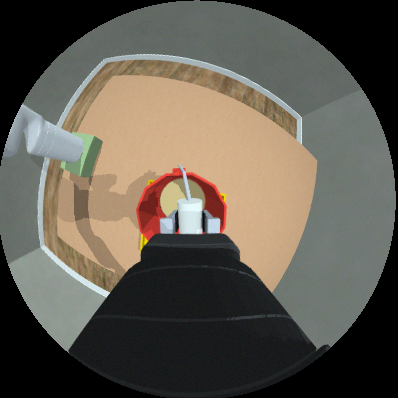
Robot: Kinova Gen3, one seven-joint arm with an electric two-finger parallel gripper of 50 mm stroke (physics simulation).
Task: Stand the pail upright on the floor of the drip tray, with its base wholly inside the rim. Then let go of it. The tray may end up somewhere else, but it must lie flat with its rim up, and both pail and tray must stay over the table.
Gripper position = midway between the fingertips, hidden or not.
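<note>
My gripper [189, 217] is visible, as is a white grip [189, 209].
</note>
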